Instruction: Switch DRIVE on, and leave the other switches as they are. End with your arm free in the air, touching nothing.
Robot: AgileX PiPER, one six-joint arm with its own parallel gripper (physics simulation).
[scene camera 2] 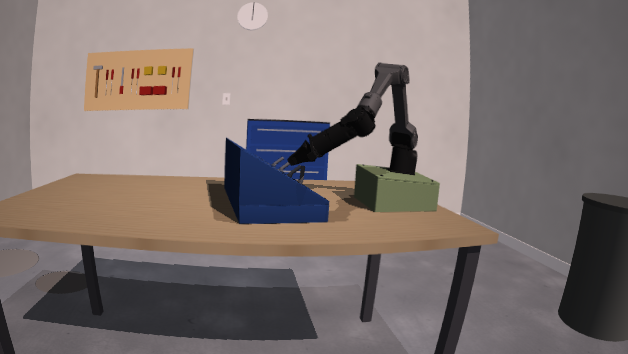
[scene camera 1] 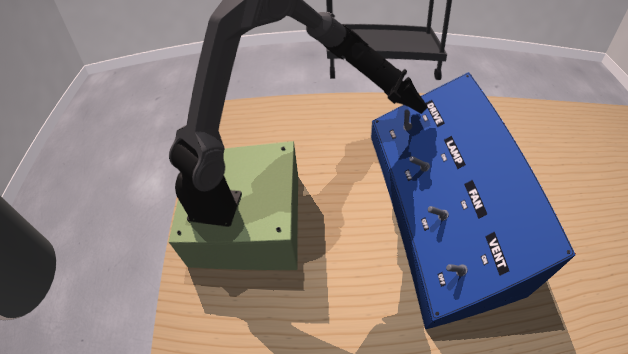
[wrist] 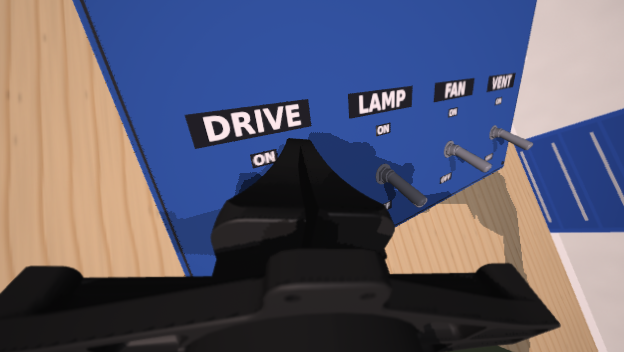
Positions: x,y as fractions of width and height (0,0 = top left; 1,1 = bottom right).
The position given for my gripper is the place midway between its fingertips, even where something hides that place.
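You can see my gripper (scene camera 1: 0.68,0.31) here, and scene camera 2 shows my gripper (scene camera 2: 0.46,0.46) too. The wrist view has my gripper (wrist: 0.48,0.44) as well, and there's a blue switch panel (wrist: 0.33,0.29) to be seen.
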